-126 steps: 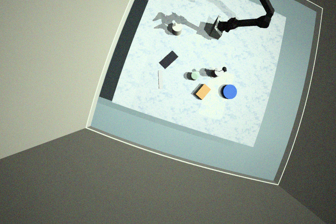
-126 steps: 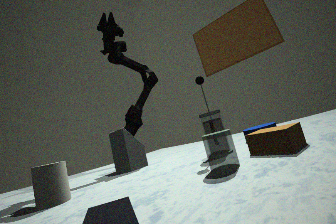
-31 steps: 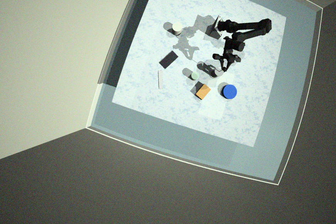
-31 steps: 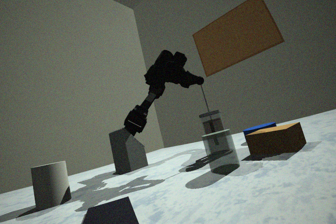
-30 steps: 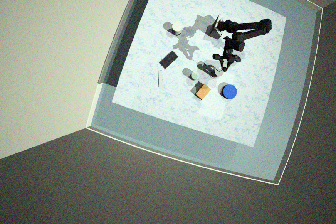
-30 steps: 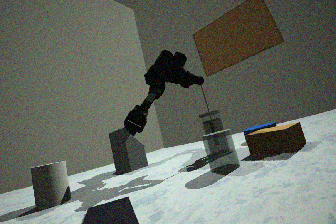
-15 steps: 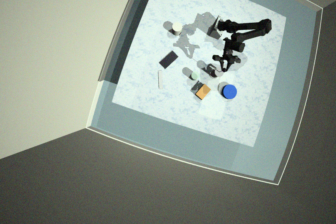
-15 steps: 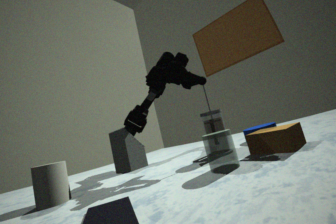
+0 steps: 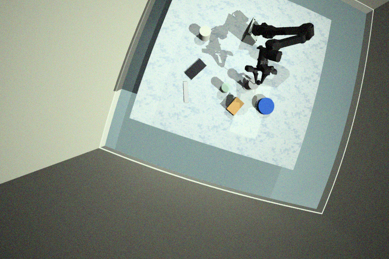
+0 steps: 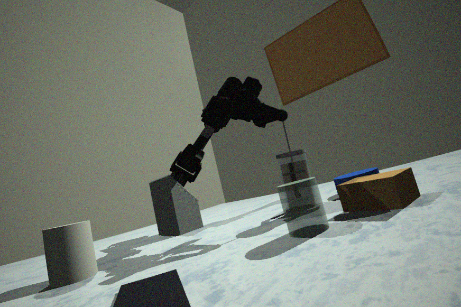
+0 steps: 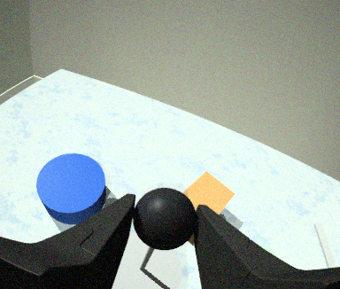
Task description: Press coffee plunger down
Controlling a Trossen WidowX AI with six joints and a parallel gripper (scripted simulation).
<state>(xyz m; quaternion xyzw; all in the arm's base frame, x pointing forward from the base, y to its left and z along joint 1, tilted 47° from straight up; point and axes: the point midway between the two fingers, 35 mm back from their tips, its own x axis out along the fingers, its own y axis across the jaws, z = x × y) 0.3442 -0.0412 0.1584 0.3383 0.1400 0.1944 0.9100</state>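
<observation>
My gripper tip is now 12 cm above the coffee press, 2 cm past it and 1 cm to the right of it. Round my gripper tip: blue cylinder: 21 cm below, 16 cm to the left, 8 cm ahead; pale green glass cylinder: 20 cm below, 16 cm to the right, 6 cm ahead; dark slab: 40 cm to the right, 23 cm below, 1 cm behind.
</observation>
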